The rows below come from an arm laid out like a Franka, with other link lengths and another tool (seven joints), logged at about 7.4 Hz.
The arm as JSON. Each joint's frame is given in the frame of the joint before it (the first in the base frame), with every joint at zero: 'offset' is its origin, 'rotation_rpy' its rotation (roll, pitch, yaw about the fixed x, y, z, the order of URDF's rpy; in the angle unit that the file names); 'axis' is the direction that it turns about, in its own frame. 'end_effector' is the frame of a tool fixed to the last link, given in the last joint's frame.
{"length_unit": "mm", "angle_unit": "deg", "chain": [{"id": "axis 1", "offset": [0.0, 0.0, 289.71], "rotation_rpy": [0.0, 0.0, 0.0], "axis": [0.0, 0.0, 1.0]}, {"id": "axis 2", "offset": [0.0, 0.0, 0.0], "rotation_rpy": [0.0, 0.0, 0.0], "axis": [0.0, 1.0, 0.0]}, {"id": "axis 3", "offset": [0.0, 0.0, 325.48], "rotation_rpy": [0.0, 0.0, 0.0], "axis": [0.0, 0.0, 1.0]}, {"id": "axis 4", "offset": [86.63, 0.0, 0.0], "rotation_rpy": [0.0, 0.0, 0.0], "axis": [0.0, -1.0, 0.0]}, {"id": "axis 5", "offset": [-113.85, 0.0, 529.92], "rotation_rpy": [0.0, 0.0, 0.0], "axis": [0.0, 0.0, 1.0]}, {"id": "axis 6", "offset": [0.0, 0.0, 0.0], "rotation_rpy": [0.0, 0.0, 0.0], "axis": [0.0, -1.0, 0.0]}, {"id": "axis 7", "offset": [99.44, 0.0, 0.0], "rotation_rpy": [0.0, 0.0, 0.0], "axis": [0.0, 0.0, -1.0]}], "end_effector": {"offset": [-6.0, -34.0, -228.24], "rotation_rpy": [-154.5, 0.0, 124.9]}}
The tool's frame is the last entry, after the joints.
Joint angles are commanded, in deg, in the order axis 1, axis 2, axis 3, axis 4, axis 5, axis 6, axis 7. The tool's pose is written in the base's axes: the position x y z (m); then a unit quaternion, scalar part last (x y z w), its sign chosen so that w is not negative. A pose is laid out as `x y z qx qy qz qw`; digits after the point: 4 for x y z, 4 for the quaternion.
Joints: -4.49 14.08 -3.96 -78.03 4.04 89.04 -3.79
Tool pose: 0.7697 -0.1283 0.4444 -0.4775 -0.8487 0.1764 0.1434
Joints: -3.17 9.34 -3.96 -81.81 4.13 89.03 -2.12
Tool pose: 0.7488 -0.1087 0.4670 -0.4816 -0.8484 0.1706 0.1384
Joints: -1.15 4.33 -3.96 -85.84 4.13 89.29 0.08
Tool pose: 0.7267 -0.0813 0.4887 -0.4847 -0.8490 0.1644 0.1312
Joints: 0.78 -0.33 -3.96 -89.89 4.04 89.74 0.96
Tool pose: 0.7053 -0.0570 0.5038 -0.4784 -0.8546 0.1601 0.1230
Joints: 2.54 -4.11 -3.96 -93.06 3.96 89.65 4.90
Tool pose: 0.6836 -0.0354 0.5150 -0.4945 -0.8460 0.1553 0.1251
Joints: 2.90 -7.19 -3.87 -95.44 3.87 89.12 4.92
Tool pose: 0.6651 -0.0307 0.5245 -0.4910 -0.8484 0.1543 0.1237
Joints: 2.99 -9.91 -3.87 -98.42 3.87 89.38 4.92
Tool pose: 0.6499 -0.0299 0.5238 -0.4901 -0.8491 0.1531 0.1243
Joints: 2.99 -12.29 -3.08 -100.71 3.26 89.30 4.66
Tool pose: 0.6362 -0.0232 0.5258 -0.4830 -0.8527 0.1587 0.1200
